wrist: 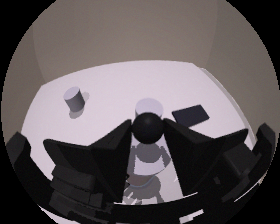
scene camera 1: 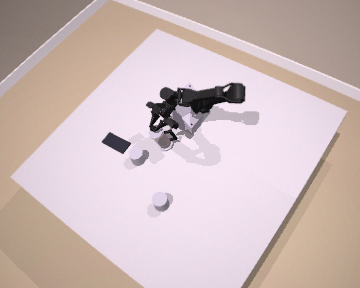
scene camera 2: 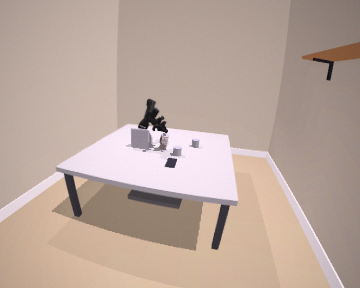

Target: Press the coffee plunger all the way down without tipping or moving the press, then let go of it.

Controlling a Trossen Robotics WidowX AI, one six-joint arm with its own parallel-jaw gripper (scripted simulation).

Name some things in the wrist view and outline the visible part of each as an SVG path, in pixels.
My gripper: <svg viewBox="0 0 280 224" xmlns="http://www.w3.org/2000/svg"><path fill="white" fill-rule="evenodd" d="M276 136L265 122L257 129L257 142L251 151L244 143L249 128L212 138L181 126L170 118L162 118L165 143L169 148L184 198L137 206L120 204L124 198L127 162L131 152L131 118L125 119L105 134L105 137L101 137L90 146L44 139L42 146L55 163L51 172L54 178L51 181L32 161L31 146L24 134L16 131L5 147L12 168L32 201L61 218L81 224L224 224L249 202L260 184L257 181L264 176L274 156ZM204 211L199 216L192 217L194 218L192 221L180 223L179 217L201 211L201 209Z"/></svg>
A coffee press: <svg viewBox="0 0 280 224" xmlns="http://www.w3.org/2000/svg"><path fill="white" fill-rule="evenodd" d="M159 114L142 113L140 116L135 117L134 122L132 122L131 152L129 162L127 162L124 191L127 187L142 189L150 186L156 174L160 173L170 163L171 156L169 148L167 148L165 143L164 123L162 123Z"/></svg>
